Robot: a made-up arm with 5 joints.
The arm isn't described. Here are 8 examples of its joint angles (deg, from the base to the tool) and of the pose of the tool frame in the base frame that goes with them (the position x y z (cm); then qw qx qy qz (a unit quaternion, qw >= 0)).
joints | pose
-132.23 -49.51 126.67 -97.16 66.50 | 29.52 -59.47 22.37 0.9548 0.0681 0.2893 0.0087
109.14 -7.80 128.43 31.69 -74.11 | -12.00 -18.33 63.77 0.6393 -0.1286 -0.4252 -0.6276
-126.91 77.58 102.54 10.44 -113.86 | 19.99 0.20 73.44 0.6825 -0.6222 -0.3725 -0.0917
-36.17 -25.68 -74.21 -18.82 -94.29 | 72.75 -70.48 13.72 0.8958 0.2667 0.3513 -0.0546
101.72 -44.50 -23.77 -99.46 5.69 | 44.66 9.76 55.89 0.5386 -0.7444 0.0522 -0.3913
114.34 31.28 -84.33 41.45 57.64 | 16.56 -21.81 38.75 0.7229 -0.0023 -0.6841 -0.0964
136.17 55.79 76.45 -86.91 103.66 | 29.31 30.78 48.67 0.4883 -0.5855 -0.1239 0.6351
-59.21 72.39 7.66 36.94 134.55 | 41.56 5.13 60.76 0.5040 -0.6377 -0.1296 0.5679
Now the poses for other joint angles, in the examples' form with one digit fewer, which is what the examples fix.
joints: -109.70 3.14 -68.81 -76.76 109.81
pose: 2.5 -65.0 46.5 0.327 -0.110 -0.850 0.399
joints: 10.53 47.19 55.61 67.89 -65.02
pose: 20.5 -26.3 89.0 0.449 0.051 -0.708 0.543
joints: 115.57 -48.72 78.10 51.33 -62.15
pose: -15.0 -25.4 6.1 0.428 0.368 -0.463 -0.683
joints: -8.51 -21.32 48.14 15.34 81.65
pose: 29.4 -57.4 45.0 0.919 0.202 -0.196 -0.275
